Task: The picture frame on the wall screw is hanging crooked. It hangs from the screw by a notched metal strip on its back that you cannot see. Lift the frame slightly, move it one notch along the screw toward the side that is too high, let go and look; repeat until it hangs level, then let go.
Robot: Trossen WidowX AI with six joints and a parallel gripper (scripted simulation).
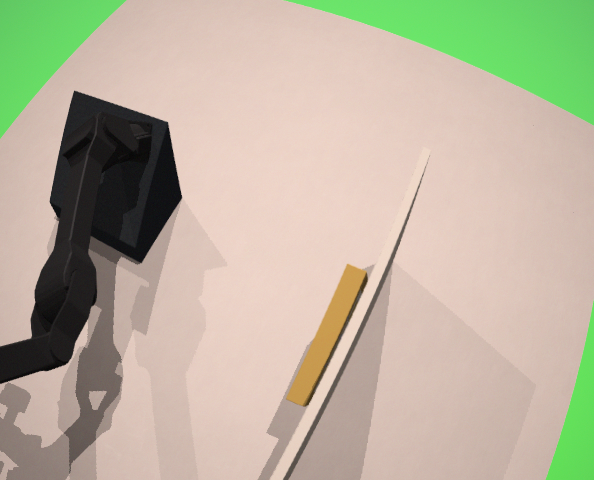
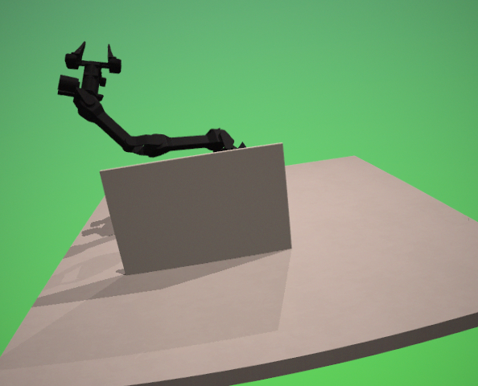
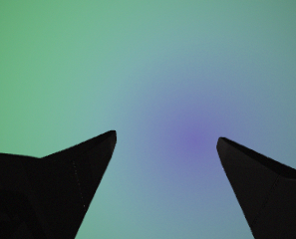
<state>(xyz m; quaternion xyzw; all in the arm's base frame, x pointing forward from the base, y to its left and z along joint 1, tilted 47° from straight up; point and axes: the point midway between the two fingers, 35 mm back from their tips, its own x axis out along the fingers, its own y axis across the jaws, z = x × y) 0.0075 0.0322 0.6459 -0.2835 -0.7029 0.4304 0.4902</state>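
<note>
Right now the picture frame is 500 mm below my gripper tip, 460 mm ahead of it and 230 mm to the left of it. Round my gripper tip: thin upright wall: 510 mm below, 470 mm ahead, 220 mm to the left.
</note>
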